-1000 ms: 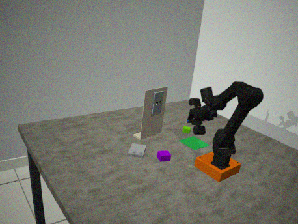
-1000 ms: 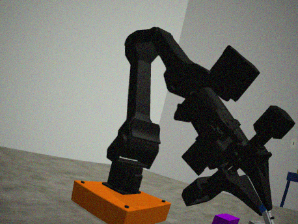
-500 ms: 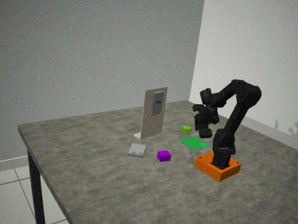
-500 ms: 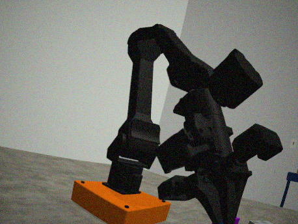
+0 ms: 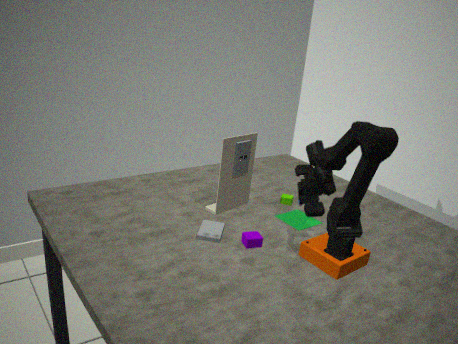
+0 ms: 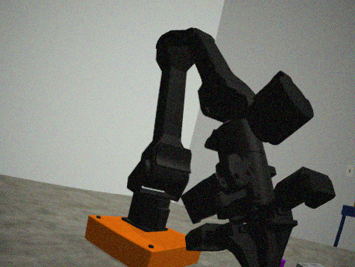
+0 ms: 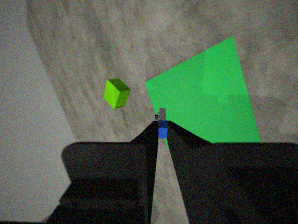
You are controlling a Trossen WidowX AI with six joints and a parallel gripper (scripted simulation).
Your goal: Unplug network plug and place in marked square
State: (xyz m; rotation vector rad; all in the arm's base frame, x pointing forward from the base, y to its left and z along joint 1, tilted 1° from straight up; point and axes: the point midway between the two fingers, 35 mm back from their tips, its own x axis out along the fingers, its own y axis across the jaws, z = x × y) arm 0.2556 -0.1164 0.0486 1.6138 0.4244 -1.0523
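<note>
Right now my gripper tip is 60 mm above the green marked square and 10 mm past it. The rest, counted from my gripper tip: grey flat block 330 mm to the left, 60 mm below, 50 mm ahead; blue network plug right at my gripper tip; upright panel 170 mm ahead, 160 mm to the left, 60 mm above.
</note>
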